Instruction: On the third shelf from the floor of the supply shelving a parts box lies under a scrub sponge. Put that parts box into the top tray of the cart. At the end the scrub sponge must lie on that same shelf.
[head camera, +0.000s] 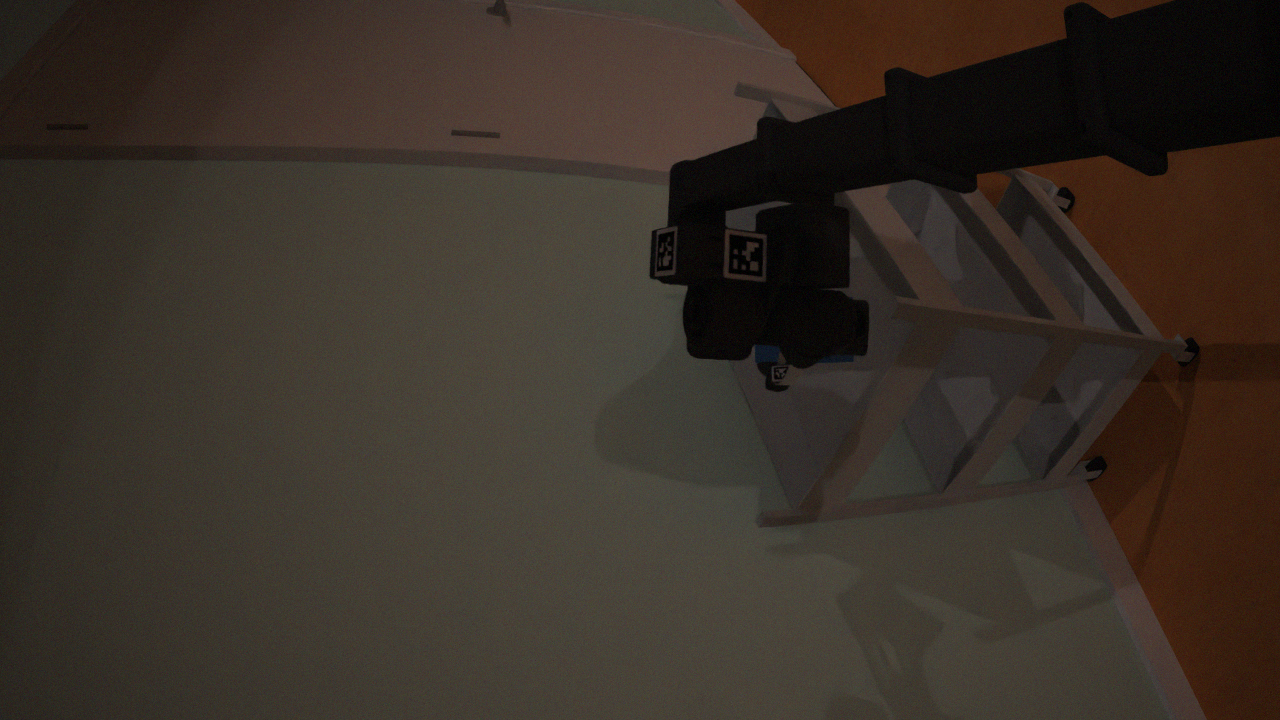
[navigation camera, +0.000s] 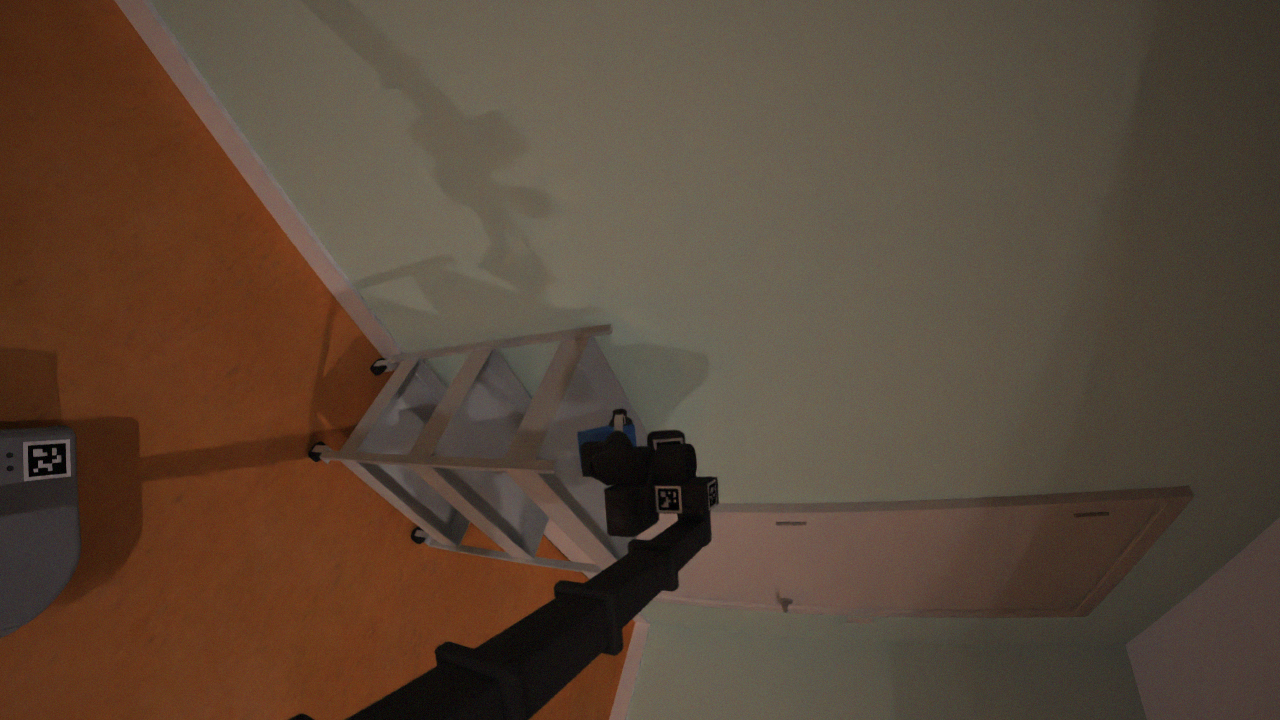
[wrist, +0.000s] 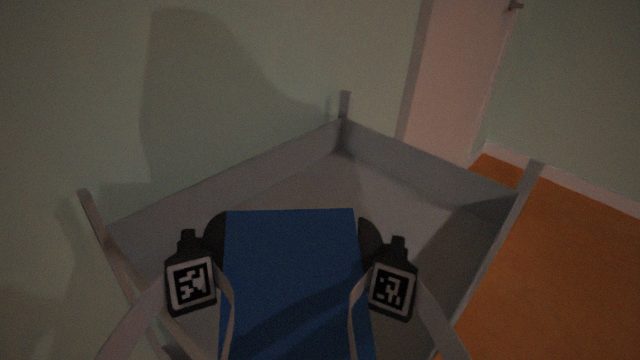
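Places are measured from the robot's base along level axes (x ahead, y left, z up), in metres.
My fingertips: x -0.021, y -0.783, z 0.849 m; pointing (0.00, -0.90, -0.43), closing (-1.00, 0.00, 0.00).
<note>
Ahead of a thing's pixels: the offset from my fingertips to its top centre. "spot": to the spot under its first point. Level surfaces: height alone.
The blue parts box @[dy +0.047, dx -0.001, dz +0.032 m] (head camera: 766, 352) (navigation camera: 594, 436) (wrist: 292, 280) is held between the two fingertips of my gripper (head camera: 791, 358) (navigation camera: 614, 437) (wrist: 294, 239), one pad on each side of it. The cart (head camera: 1056, 327) (navigation camera: 483, 463) is grey with three levels and stands on casters. The box is over its top tray @[spot: dy -0.207, dx +0.130, dz -0.183 m] (head camera: 805, 438) (navigation camera: 583, 385) (wrist: 295, 187), inside the outline of the rims as seen in the wrist view. The gap between box and tray floor cannot be judged. My wrist hides much of the box in the head view. The scrub sponge and the supply shelving do not show.
Corner posts (wrist: 345, 102) (wrist: 530, 172) rise above the tray rim. A pale green wall (head camera: 358, 402) (navigation camera: 850, 268) is behind the cart, with a pinkish door (head camera: 358, 89) (navigation camera: 895, 555) (wrist: 455, 75) beside it. My arm (head camera: 984, 125) (navigation camera: 546, 635) reaches over the orange floor @[dz -0.849 m] (head camera: 1208, 223) (navigation camera: 179, 268).
</note>
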